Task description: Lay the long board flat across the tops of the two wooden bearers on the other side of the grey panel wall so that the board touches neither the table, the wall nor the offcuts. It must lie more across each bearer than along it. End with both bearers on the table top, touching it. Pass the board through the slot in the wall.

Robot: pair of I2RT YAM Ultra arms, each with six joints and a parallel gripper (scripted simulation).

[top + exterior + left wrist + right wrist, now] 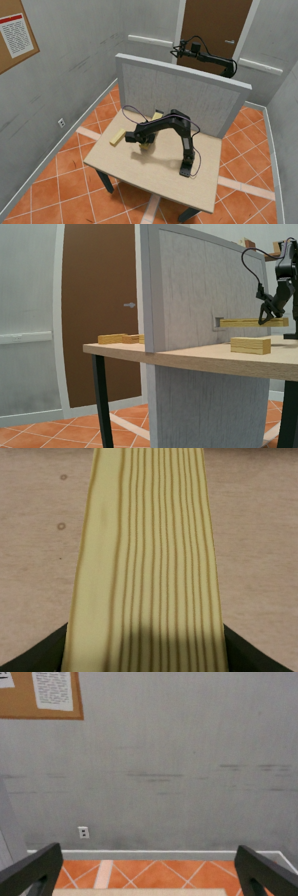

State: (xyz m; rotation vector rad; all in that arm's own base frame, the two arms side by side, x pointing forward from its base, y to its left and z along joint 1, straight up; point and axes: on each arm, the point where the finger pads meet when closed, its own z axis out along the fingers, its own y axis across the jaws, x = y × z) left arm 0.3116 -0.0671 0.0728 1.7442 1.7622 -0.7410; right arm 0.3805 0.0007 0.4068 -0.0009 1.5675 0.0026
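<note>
The long board is 50 mm to the right of my left hand. Round my left hand: wooden offcut: 220 mm ahead, 70 mm to the left, 70 mm below.
</note>
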